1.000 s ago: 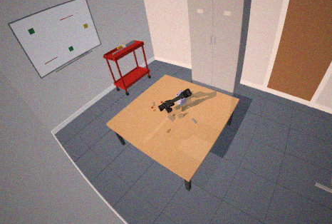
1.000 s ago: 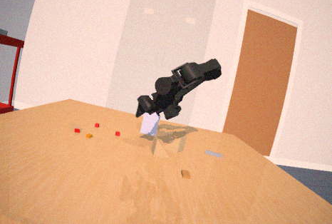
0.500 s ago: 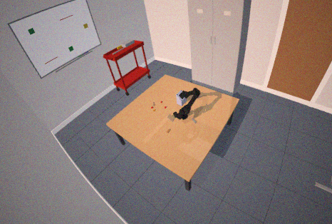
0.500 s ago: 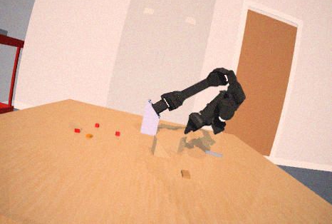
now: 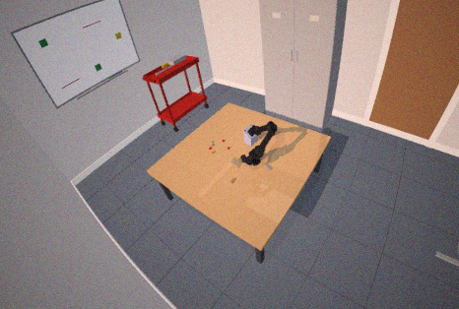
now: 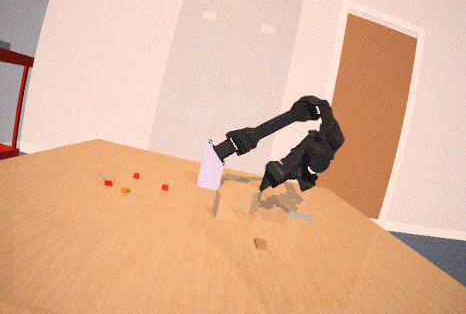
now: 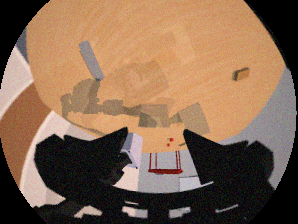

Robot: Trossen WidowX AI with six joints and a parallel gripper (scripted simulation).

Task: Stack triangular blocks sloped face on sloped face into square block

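Now: gripper tip 70 mm above the triangular block, 30 mm to the left of it and 20 mm past it. The rest, counted from my gripper tip: small tan block 230 mm ahead, 80 mm below, 40 mm to the right; flat grey bar 150 mm to the left, 80 mm below, 40 mm behind; orange piece 400 mm to the right, 80 mm below, 40 mm ahead.
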